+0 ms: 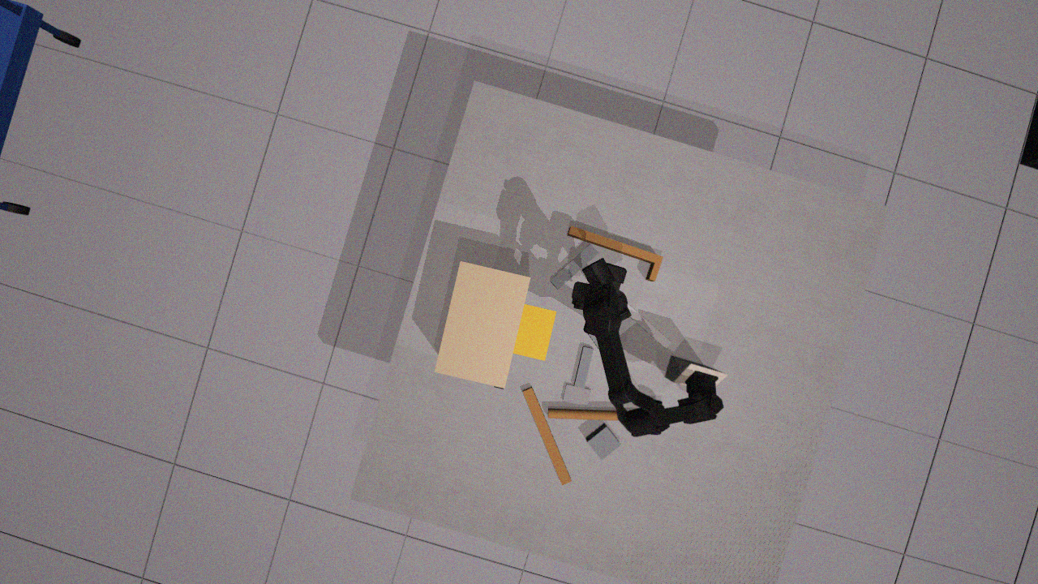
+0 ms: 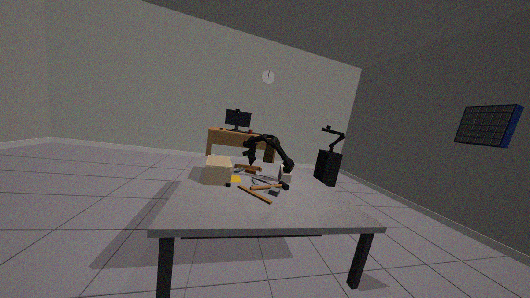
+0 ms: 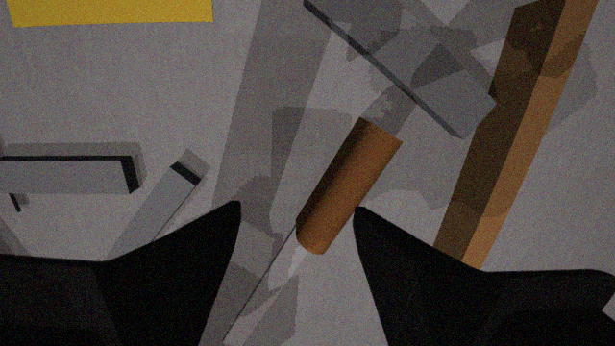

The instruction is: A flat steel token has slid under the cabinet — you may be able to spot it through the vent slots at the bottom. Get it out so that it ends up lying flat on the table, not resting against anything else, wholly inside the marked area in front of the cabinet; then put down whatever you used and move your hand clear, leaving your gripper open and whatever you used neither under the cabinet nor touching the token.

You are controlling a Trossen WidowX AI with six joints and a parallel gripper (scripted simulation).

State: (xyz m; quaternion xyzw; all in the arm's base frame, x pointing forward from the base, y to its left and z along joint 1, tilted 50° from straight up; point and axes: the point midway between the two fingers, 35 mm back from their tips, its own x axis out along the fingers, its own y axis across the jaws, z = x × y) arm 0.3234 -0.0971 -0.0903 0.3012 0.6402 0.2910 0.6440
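My gripper tip is now 8 cm short of the grey bar, 8 cm to the left of it and 8 cm above it. Round my gripper tip: grey l-shaped bracket 3 cm behind, 24 cm to the left, 9 cm below; then grey block 14 cm behind, 39 cm to the left, 8 cm below; then grey steel token 32 cm ahead, 16 cm to the left, 9 cm below.
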